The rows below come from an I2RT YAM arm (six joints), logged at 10 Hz.
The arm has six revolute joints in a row. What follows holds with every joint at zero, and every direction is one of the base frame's. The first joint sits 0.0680 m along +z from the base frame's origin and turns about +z. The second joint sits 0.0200 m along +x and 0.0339 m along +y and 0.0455 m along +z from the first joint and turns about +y. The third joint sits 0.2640 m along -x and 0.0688 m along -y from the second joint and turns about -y. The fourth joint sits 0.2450 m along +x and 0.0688 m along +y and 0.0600 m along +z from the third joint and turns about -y. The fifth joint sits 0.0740 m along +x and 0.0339 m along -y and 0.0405 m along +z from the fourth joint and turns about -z. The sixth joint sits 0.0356 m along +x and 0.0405 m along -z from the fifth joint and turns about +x. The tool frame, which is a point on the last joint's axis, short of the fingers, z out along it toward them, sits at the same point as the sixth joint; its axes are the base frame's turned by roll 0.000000, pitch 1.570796 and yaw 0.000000 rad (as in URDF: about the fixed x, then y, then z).
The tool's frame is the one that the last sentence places.
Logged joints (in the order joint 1, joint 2, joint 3, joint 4, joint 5, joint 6), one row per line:
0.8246 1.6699 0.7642 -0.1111 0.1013 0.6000
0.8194 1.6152 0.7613 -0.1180 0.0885 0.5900
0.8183 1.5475 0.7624 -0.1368 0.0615 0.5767
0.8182 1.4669 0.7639 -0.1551 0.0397 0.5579
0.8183 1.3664 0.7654 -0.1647 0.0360 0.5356
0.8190 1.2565 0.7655 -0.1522 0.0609 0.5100
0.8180 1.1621 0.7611 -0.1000 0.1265 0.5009
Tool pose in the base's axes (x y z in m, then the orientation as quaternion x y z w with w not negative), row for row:
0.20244 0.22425 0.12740 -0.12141 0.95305 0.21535 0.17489
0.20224 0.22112 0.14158 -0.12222 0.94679 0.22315 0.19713
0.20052 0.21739 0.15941 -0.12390 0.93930 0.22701 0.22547
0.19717 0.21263 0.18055 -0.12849 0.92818 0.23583 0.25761
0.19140 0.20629 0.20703 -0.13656 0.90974 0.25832 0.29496
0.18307 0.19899 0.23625 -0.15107 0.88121 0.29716 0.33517
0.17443 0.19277 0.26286 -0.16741 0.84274 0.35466 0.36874
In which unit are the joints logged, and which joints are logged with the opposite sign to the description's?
The joints are logged in radians. Opposite sign: joint 5.
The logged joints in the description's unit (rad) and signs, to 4 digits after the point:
0.8246 1.6699 0.7642 -0.1111 -0.1013 0.6000
0.8194 1.6152 0.7613 -0.1180 -0.0885 0.5900
0.8183 1.5475 0.7624 -0.1368 -0.0615 0.5767
0.8182 1.4669 0.7639 -0.1551 -0.0397 0.5579
0.8183 1.3664 0.7654 -0.1647 -0.0360 0.5356
0.8190 1.2565 0.7655 -0.1522 -0.0609 0.5100
0.8180 1.1621 0.7611 -0.1000 -0.1265 0.5009

